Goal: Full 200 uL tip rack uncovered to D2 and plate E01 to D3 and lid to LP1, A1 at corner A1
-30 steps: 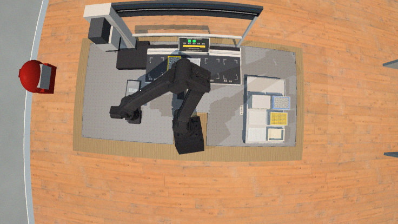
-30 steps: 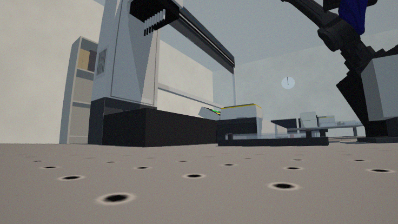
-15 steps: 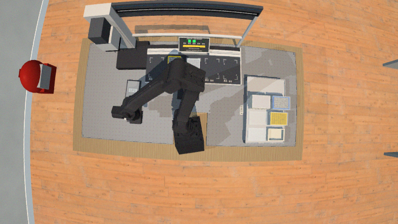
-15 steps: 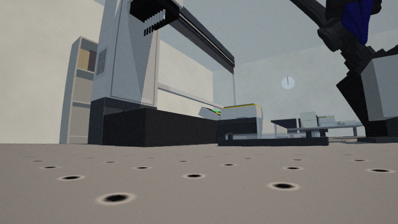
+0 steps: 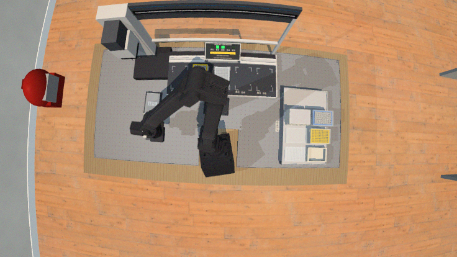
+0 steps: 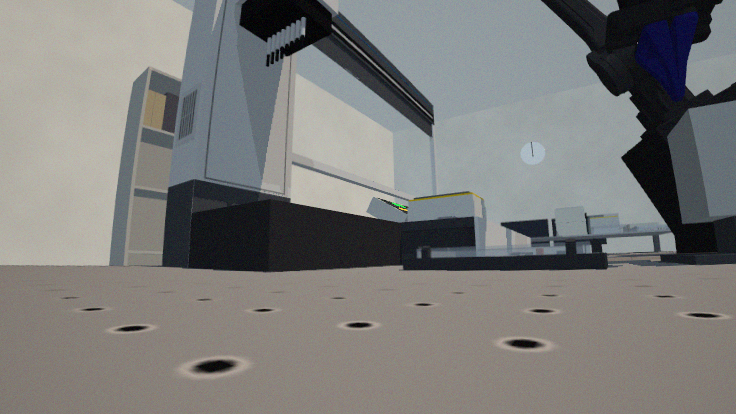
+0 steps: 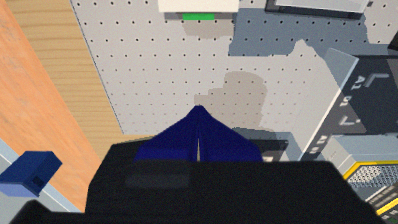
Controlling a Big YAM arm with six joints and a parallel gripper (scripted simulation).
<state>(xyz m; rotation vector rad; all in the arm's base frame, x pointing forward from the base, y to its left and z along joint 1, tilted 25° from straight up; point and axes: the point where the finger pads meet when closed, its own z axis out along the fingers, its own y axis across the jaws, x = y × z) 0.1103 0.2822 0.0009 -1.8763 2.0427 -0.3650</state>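
Now: the ready key 60 mm to the left of my hand and 90 mm below it. From my hand the other things lie so: clear plate lid (180 mm ahead, 100 mm to the left, 150 mm below); then regrip nest RG (150 mm ahead, 290 mm to the right, 170 mm below); then lid park LP1 (180 mm ahead, 100 mm to the left, 160 mm below).
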